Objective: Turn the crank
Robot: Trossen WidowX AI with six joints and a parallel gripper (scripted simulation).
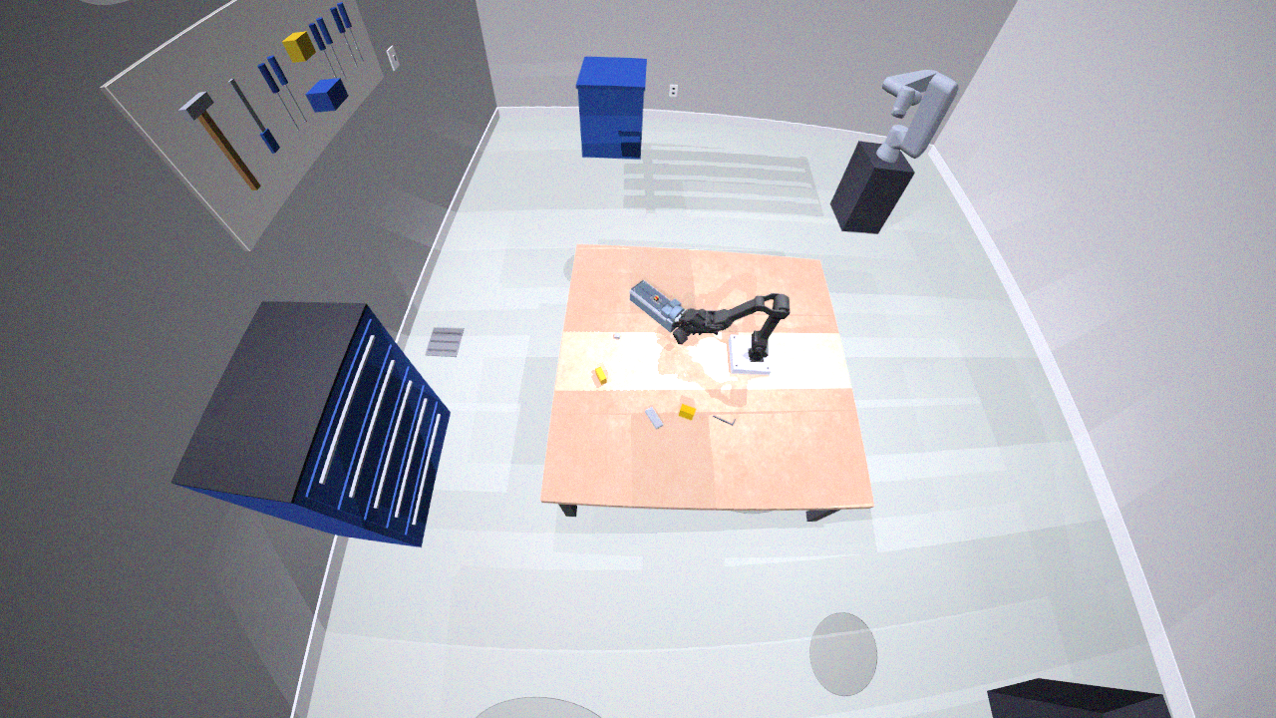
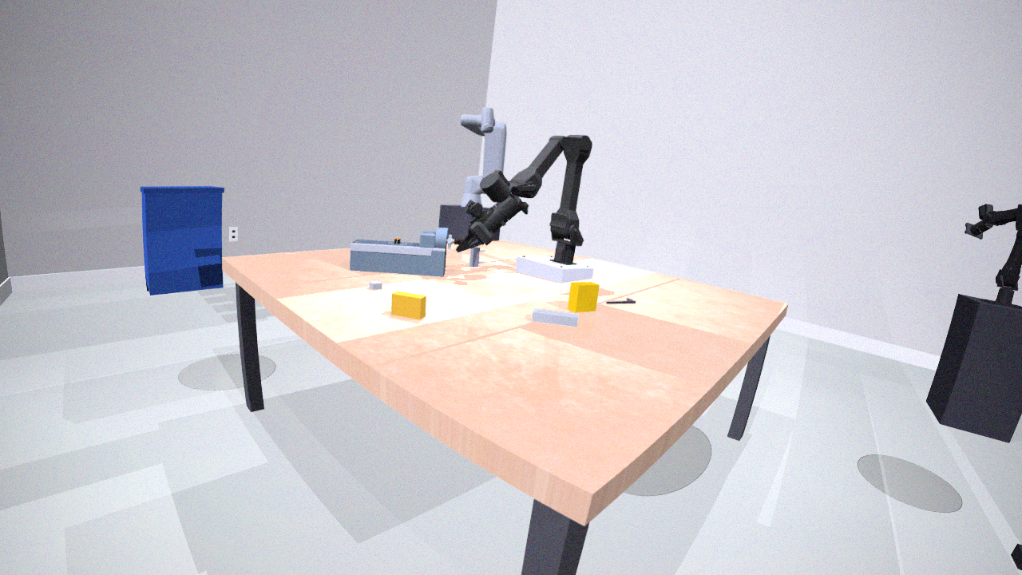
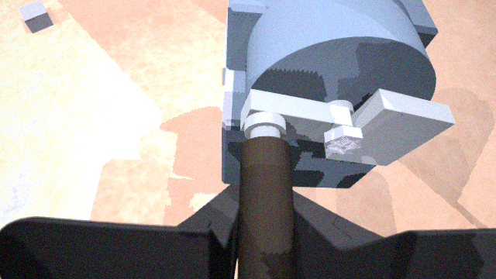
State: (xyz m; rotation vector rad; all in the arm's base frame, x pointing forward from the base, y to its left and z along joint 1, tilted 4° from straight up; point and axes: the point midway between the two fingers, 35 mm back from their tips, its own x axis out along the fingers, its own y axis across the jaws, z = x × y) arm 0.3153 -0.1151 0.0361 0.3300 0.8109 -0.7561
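Now: gripper tip 1 cm past the crank, 1 cm to the left of it and 2 cm below it. The rest, counted from my gripper tip: red pointer (9 cm ahead, 14 cm to the right, 1 cm above); then grey cube (27 cm ahead, 1 cm to the left, 6 cm below); then dark brown handle (1 cm behind, 1 cm to the left, 2 cm above).
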